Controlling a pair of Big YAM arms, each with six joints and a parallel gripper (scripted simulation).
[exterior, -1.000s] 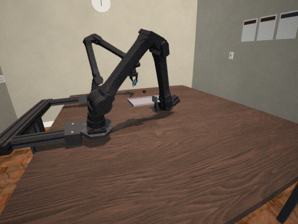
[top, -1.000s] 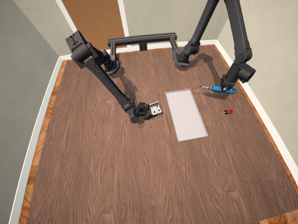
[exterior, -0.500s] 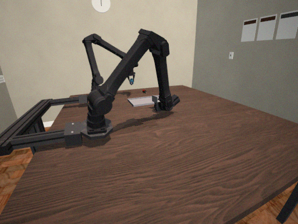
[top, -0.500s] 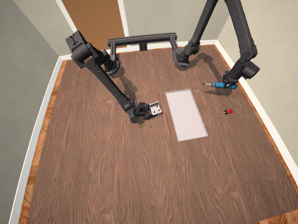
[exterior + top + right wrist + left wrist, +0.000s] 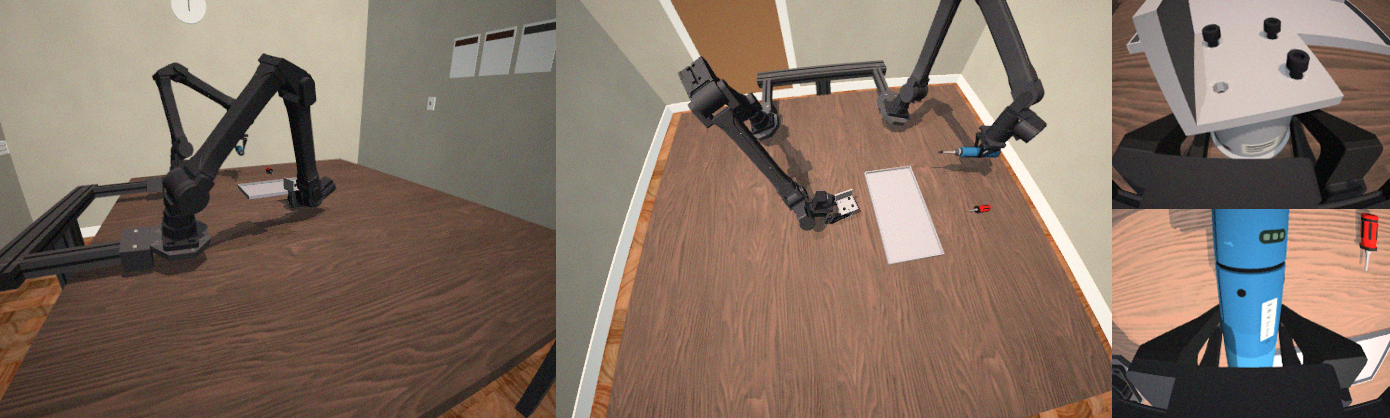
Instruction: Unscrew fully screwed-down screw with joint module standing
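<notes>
The joint module body lies 1 cm above my right hand. The rest, counted from my right hand: bracket: 5 cm above; flat tray: 3 cm ahead, 23 cm to the left, 2 cm below; small red-handled screwdriver: 7 cm ahead, 57 cm to the left, 1 cm below.
</notes>
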